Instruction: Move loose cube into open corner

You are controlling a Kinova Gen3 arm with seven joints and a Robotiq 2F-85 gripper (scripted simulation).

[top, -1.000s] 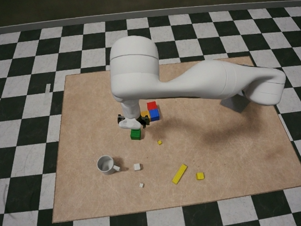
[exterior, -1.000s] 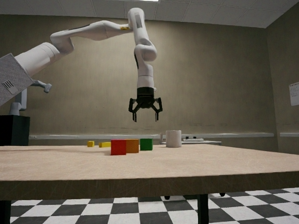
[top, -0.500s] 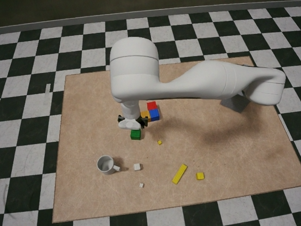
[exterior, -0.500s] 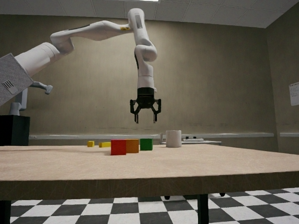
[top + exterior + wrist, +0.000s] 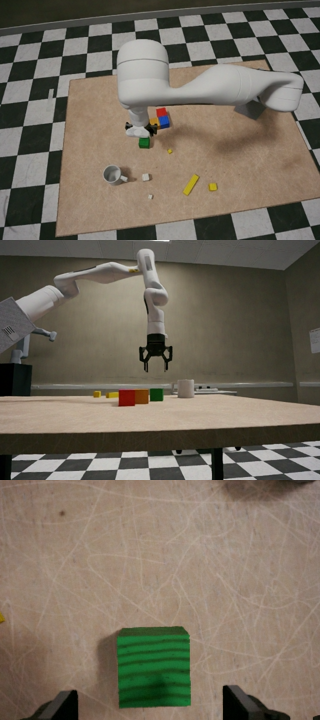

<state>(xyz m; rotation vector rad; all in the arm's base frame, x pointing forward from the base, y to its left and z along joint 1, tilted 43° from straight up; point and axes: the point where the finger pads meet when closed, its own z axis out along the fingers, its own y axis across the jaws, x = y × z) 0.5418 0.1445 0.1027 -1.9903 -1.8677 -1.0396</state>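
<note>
My hand is 10 cm above the green cube. Also, from my hand: blue cube 8 cm behind, 12 cm to the right, 10 cm below; small yellow block 13 cm behind, 3 cm to the left, 12 cm below; orange cube 4 cm behind, 11 cm to the right, 10 cm below.
</note>
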